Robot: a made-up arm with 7 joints.
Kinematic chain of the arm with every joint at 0, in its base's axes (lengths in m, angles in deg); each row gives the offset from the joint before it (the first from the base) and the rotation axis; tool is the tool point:
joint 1: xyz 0 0 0 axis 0 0.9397 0.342
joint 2: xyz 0 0 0 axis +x
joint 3: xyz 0 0 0 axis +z
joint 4: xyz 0.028 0 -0.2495 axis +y
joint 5: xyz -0.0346 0 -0.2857 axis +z
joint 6: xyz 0 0 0 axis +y
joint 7: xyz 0 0 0 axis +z
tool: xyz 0 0 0
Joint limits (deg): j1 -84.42..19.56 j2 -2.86..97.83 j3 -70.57..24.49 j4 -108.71..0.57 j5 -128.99..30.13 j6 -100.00..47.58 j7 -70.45..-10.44
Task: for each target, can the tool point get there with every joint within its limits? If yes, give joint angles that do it. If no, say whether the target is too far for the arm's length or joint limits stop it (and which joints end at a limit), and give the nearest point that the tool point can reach.
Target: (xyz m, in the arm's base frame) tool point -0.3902 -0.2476 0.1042
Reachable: no: joint limits stop it (at a limit: joint 1, joint 2, joint 4) | nearest point 0.0763 -0.3555 -0.0081 | short by 0.492 m
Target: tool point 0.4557 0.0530 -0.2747
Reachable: yes | joints -49.08 25.33 -45.94 -27.46 -74.32 30.07 -38.17
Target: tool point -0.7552 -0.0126 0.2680
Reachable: no: too far | nearest point -0.0575 0.1018 0.3444 | short by 0.711 m
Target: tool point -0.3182 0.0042 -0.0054
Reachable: no: joint limits stop it (at a limit: joint 1, joint 2, joint 3, joint 4) | nearest point -0.0575 0.1018 0.3444 | short by 0.447 m
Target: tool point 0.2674 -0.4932 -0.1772
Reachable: no: too far | nearest point 0.2614 -0.3719 -0.1331 | short by 0.129 m
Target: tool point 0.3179 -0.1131 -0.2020
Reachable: yes | joints -28.51 33.70 -48.93 -99.80 -91.43 -59.64 -65.17
